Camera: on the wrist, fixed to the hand. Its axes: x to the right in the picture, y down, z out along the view.
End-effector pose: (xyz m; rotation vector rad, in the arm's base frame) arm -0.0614 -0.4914 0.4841 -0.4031 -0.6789 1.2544
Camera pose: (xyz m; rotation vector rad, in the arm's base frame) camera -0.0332 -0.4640 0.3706 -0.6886 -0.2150 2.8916
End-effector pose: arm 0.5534 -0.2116 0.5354 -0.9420 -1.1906 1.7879
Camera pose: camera 0.6337 -0.1854 0.4500 1.3600 0.0122 -2.2725
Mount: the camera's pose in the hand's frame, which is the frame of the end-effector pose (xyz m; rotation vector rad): 0.0026 0.0579 -0.1052 0.2312 -0.1666 1.6308
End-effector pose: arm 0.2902 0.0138 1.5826 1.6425 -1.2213 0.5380
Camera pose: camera 0.2596 0.1051 1.6544 0.4819 -2.5495 1.5316
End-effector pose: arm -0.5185 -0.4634 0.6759 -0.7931 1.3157 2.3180
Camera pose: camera -0.5218 -0.5833 0.6696 -0.5717 -1.4842 -1.6563
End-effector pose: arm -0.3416 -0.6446 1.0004 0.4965 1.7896 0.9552
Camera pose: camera -0.4435 -0.6478 1.0639 2.2563 1.0590 1.6105
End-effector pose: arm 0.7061 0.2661 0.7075 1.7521 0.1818 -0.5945
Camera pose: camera 0.7638 0.3491 0.7723 1.4640 -1.3566 0.4715
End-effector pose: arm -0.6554 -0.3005 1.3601 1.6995 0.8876 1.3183
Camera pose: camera -0.7541 -0.3062 1.4283 -2.2583 0.6467 -1.5885
